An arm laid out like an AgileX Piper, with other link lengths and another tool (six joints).
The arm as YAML. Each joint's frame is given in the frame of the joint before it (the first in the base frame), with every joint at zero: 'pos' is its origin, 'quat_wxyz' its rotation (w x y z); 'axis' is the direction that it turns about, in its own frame. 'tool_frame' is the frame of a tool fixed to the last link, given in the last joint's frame.
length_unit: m
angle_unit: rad
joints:
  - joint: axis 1
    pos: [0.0, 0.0, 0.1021]
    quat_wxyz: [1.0, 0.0, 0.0, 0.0]
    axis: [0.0, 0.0, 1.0]
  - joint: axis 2
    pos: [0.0, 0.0, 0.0]
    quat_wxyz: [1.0, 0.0, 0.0, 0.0]
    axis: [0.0, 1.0, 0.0]
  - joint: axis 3
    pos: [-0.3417, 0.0, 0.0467]
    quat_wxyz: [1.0, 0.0, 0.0, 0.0]
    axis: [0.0, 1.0, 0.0]
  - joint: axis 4
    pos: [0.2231, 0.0, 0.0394]
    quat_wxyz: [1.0, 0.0, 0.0, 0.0]
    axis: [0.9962, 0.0, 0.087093]
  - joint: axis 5
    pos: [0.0, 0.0, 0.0]
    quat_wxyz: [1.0, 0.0, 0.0, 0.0]
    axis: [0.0, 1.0, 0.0]
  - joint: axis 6
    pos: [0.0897, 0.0, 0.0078]
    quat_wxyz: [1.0, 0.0, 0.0, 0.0]
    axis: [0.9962, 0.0, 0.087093]
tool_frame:
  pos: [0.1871, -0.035, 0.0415]
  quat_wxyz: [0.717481, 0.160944, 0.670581, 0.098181]
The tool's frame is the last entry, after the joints.
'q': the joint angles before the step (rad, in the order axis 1, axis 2, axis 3, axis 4, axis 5, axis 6). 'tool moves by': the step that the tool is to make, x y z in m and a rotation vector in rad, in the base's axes. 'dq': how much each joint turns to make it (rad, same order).
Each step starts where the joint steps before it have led.
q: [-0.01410, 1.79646, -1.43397, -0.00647, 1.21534, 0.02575]
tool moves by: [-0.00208, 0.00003, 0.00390, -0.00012, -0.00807, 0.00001]
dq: [0.00001, -0.01437, 0.00631, -0.00001, -0.00001, 0.00000]
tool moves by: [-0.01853, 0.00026, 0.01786, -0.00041, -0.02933, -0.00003]
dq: [0.00000, -0.08471, 0.05095, 0.00001, 0.00443, 0.00000]
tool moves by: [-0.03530, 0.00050, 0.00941, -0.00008, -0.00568, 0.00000]
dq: [0.00001, -0.10984, 0.10412, 0.00000, 0.00004, 0.00001]
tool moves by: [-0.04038, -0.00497, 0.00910, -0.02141, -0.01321, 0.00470]
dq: [-0.00004, -0.13009, 0.11444, -0.02173, 0.00214, -0.00003]
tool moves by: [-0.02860, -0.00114, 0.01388, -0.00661, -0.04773, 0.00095]
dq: [0.00001, -0.12422, 0.07087, -0.00601, 0.00553, 0.00000]
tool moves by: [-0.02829, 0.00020, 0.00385, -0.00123, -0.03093, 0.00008]
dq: [0.00005, -0.10864, 0.07691, -0.00081, 0.00078, 0.00006]
